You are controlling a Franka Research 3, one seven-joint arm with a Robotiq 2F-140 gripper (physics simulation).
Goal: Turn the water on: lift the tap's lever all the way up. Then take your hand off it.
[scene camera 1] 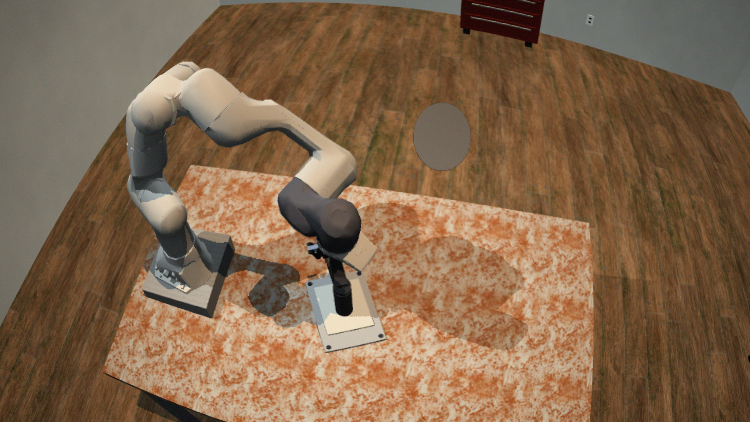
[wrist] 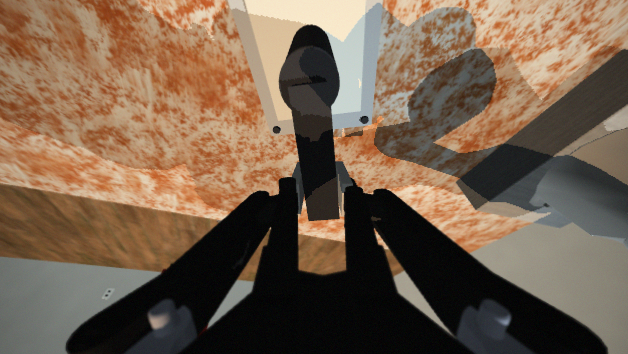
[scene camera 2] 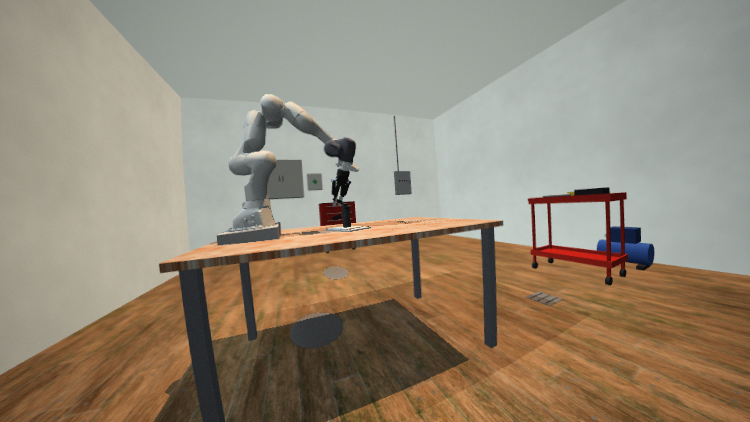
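The tap has an upright black cylinder body [scene camera 1: 343,303] [scene camera 2: 346,217] on a pale square plate [scene camera 1: 354,344] [wrist: 370,75] with dark corner bolts. Its lever [scene camera 1: 338,275] [wrist: 314,135] is a flat dark bar running from the round head toward my gripper. In the scene camera 2 view the lever looks tilted, its free end above the head; the exact angle is too small to tell. My gripper [scene camera 2: 338,201] [wrist: 320,173] is shut on the lever near its free end, one finger on each side. In the scene camera 1 view the arm's wrist hides most of the fingers.
The plate stands on the orange-and-white table [scene camera 1: 472,377] [scene camera 2: 451,226]. The arm's base block [scene camera 1: 175,303] [scene camera 2: 251,237] stands on the same table, left of the plate. A red drawer cabinet [scene camera 1: 501,22] and a red cart [scene camera 2: 576,198] stand on the floor away from the table.
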